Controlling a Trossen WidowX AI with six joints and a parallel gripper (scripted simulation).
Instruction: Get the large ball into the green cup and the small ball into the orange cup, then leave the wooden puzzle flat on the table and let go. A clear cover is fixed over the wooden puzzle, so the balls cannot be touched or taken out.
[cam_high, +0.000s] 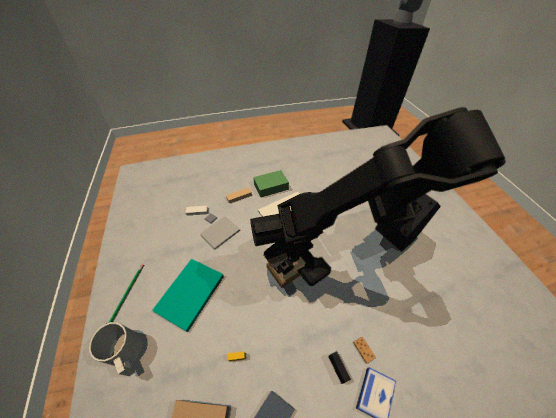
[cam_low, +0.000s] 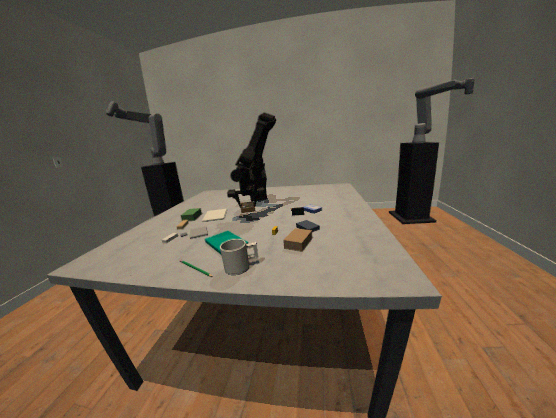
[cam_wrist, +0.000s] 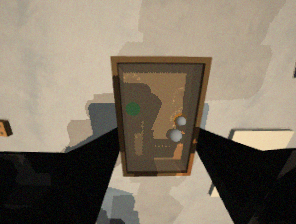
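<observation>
Right now my hand is 1 cm short of the wooden puzzle and 3 cm above it. From my hand the other things lie so: yellow block: 20 cm ahead, 16 cm to the left, 8 cm below; black block: 1 cm behind, 26 cm to the left, 7 cm below; cream pad: 6 cm behind, 22 cm to the right, 9 cm below.
</observation>
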